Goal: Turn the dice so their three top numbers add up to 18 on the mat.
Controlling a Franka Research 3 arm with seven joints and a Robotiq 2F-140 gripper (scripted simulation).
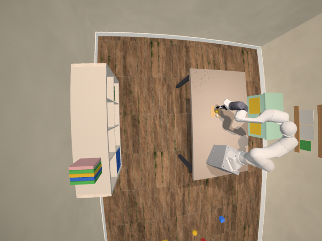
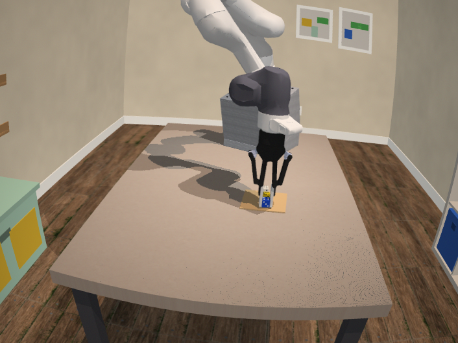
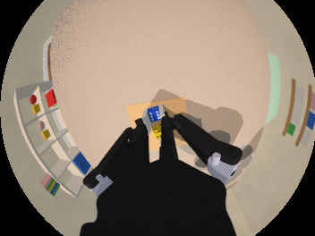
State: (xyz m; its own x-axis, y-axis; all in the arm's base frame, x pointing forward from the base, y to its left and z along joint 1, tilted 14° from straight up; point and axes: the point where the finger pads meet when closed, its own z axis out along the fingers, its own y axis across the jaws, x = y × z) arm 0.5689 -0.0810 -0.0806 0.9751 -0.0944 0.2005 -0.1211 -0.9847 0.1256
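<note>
My gripper is now 20 mm above the blue die. The rest, counted from my hand: white die: 100 mm behind, 30 mm below, 10 mm to the left; yellow die: 50 mm behind, 30 mm below, 10 mm to the left; mat: 50 mm behind, 40 mm below, 10 mm to the left.
</note>
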